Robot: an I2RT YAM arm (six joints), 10 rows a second.
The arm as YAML. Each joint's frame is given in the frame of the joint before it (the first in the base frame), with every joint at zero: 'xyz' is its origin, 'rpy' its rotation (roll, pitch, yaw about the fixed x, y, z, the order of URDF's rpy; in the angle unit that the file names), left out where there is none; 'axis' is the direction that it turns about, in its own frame. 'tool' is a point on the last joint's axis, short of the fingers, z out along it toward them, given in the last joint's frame.
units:
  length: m
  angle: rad
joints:
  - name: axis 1
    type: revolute
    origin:
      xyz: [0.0, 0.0, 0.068]
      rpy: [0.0, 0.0, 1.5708]
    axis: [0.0, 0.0, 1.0]
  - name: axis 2
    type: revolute
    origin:
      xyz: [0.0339, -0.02, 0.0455]
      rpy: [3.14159, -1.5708, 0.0]
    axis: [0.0, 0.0, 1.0]
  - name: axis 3
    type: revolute
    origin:
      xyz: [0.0, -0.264, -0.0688]
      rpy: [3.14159, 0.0, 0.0]
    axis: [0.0, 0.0, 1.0]
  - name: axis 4
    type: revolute
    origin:
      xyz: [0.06, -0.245, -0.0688]
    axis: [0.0, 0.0, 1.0]
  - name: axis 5
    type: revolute
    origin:
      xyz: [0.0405, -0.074, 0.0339]
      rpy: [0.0, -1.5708, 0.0]
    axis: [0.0, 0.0, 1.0]
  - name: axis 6
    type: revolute
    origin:
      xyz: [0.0, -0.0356, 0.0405]
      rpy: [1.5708, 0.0, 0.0]
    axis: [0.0, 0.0, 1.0]
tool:
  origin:
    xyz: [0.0, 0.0, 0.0]
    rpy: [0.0, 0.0, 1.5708]
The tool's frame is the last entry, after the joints.
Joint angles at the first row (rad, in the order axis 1, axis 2, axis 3, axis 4, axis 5, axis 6):
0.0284 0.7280 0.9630 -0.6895 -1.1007 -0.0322
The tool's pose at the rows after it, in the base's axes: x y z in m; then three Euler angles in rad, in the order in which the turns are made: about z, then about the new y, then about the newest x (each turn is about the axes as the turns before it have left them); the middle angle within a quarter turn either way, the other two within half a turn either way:
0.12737 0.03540 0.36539 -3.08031 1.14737 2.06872
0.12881 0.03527 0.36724 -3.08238 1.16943 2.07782
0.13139 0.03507 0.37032 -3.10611 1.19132 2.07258
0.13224 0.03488 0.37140 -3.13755 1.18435 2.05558
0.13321 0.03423 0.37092 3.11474 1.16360 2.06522
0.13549 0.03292 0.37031 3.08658 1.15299 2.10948
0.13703 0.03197 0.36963 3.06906 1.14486 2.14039
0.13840 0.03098 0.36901 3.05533 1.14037 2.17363
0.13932 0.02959 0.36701 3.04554 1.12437 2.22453
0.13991 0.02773 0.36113 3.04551 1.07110 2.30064
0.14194 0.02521 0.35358 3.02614 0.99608 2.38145
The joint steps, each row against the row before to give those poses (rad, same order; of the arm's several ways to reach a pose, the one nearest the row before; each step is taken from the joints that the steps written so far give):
0.0000 0.0000 0.0000 0.0045 -0.0020 0.0022
0.0000 0.0004 -0.0004 0.0264 0.0107 0.0039
0.0000 0.0023 0.0001 0.0423 0.0164 0.0206
0.0000 0.0000 0.0000 0.0145 0.0122 0.0244
0.0000 -0.0004 -0.0001 -0.0011 0.0382 0.0233
0.0000 0.0008 0.0000 0.0027 0.0702 0.0163
0.0000 0.0011 0.0001 -0.0008 0.0469 0.0092
0.0000 0.0008 -0.0001 -0.0008 0.0458 0.0057
0.0000 0.0000 0.0000 -0.0156 0.0591 0.0039
0.0001 0.0038 0.0001 -0.0515 0.0733 0.0026
-0.0001 0.0115 0.0000 -0.0577 0.0930 0.0172

